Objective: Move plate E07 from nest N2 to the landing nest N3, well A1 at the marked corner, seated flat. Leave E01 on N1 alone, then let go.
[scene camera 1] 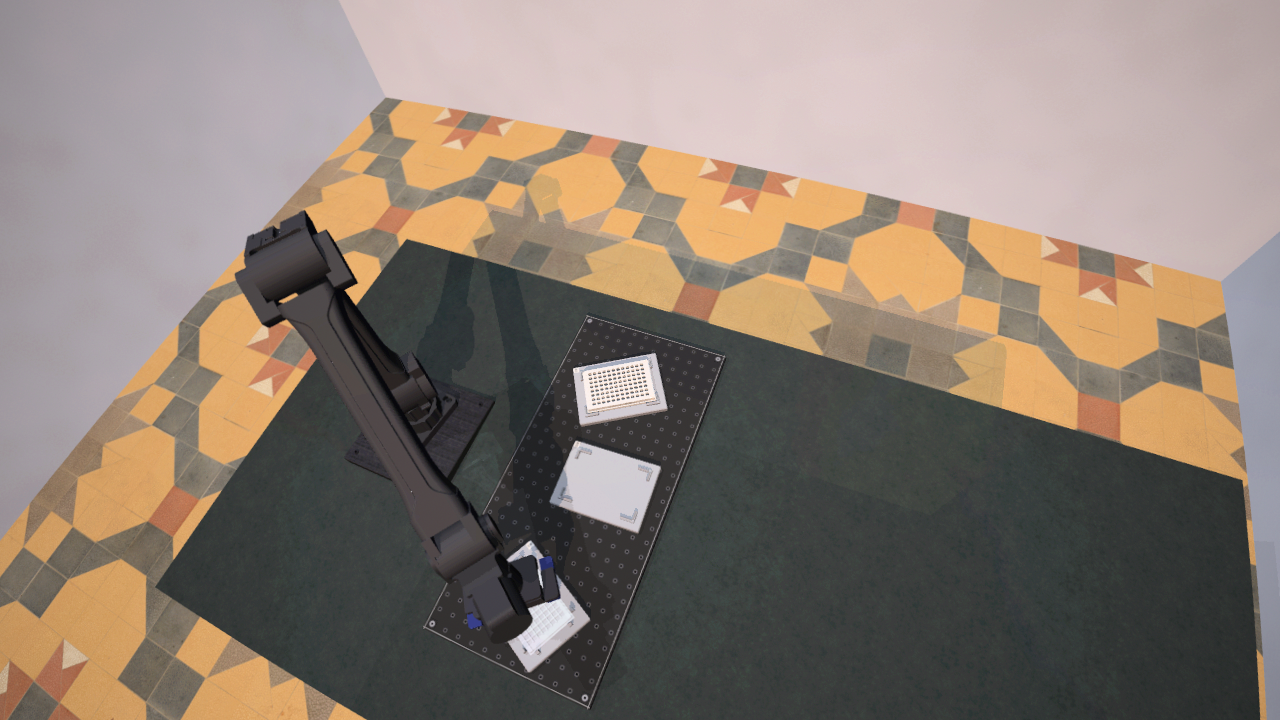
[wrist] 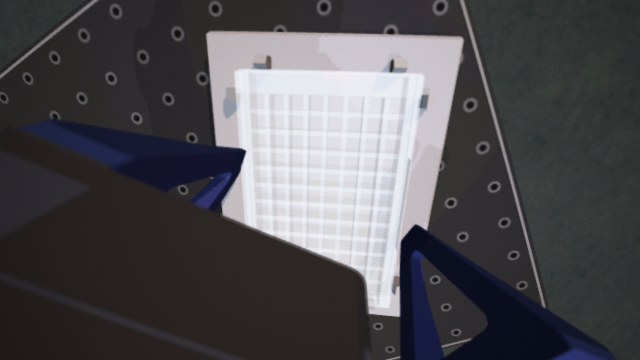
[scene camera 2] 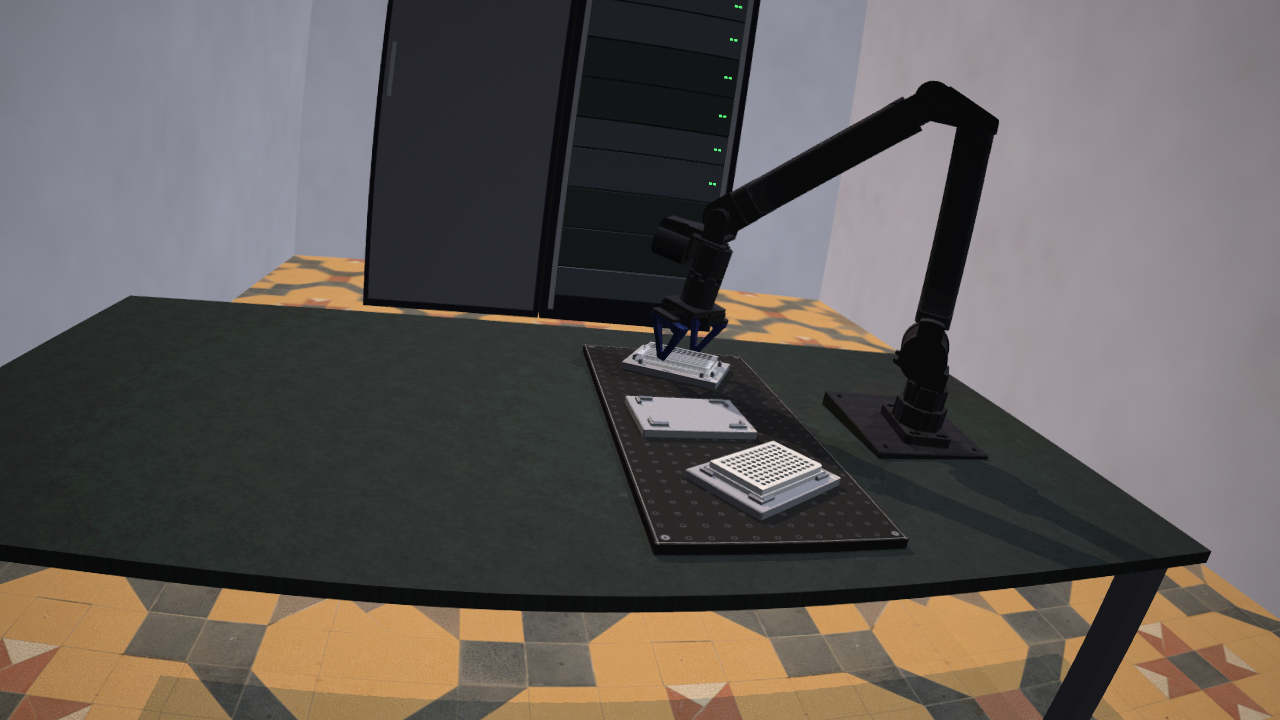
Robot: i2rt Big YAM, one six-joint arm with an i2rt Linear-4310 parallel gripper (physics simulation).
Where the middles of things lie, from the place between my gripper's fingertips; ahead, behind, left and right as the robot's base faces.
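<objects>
Here is my gripper, and I can see that it is right at the clear gridded plate [scene camera 1: 548,618].
</objects>
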